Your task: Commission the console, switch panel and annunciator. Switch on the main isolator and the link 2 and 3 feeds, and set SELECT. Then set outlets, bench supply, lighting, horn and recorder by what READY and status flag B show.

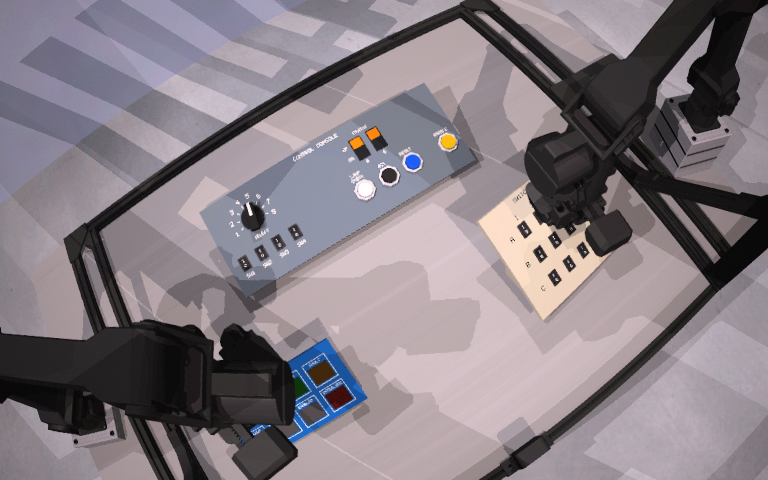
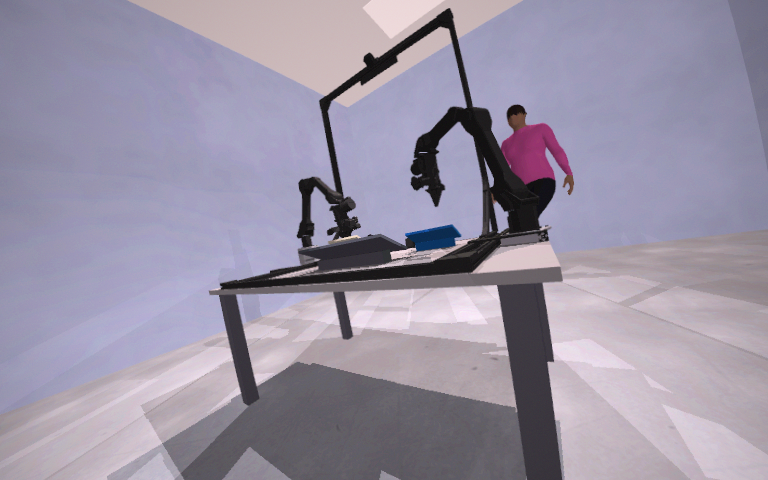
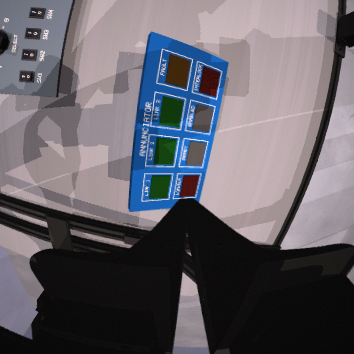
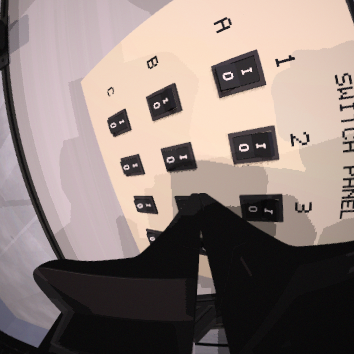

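Pixels of known places: left gripper, fingertip midpoint: [image 2: 436,206] [image 3: 185,204]; right gripper, fingertip midpoint: [image 4: 197,199]; left arm's base, link origin: [image 1: 89,414] [image 2: 525,230]; right arm's base, link origin: [image 1: 699,116] [image 2: 307,247].
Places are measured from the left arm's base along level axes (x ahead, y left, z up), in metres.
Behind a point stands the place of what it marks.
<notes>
The grey control console [image 1: 322,198] @[y 0.211, x 0.493, z 0.034 m] [image 2: 356,247] @[y 0.237, x 0.451, z 0.039 m] has its SELECT knob [image 1: 252,216] @[y 0.204, x 0.388, z 0.064 m] pointing at about 5. Both status flags [image 1: 356,143] @[y 0.272, x 0.567, z 0.054 m] [image 1: 373,134] @[y 0.279, x 0.596, z 0.054 m] show orange in their upper halves. On the blue annunciator [image 2: 434,234] @[y -0.059, x 0.342, z 0.029 m] [image 3: 137,190] @[y -0.055, x 0.282, z 0.051 m], the three LINK tiles are green, and the READY tile [image 3: 195,152] @[y -0.100, x 0.346, z 0.020 m] is grey. My left gripper [image 3: 185,204] @[y -0.090, x 0.330, z 0.135 m] [image 2: 435,203] @[y -0.090, x 0.330, z 0.135 m] is shut and empty, above the annunciator. My right gripper [image 4: 197,199] @[y 0.037, x 0.806, z 0.053 m] is shut and empty over the cream switch panel [image 1: 495,223] @[y 0.062, x 0.701, z 0.083 m] [image 4: 200,40] @[y 0.029, x 0.724, z 0.061 m], in front of switch B3. Column 4 is mostly hidden; rocker positions are hard to tell.
White, black, blue and yellow buttons [image 1: 364,189] @[y 0.202, x 0.556, z 0.035 m] [image 1: 389,175] @[y 0.211, x 0.598, z 0.035 m] [image 1: 412,162] @[y 0.221, x 0.637, z 0.035 m] [image 1: 448,142] @[y 0.236, x 0.702, z 0.035 m] sit on the console, with four small rockers below the knob. A black frame [image 1: 271,107] @[y 0.458, x 0.451, z -0.008 m] edges the table. A person in pink [image 2: 530,152] stands behind the table.
</notes>
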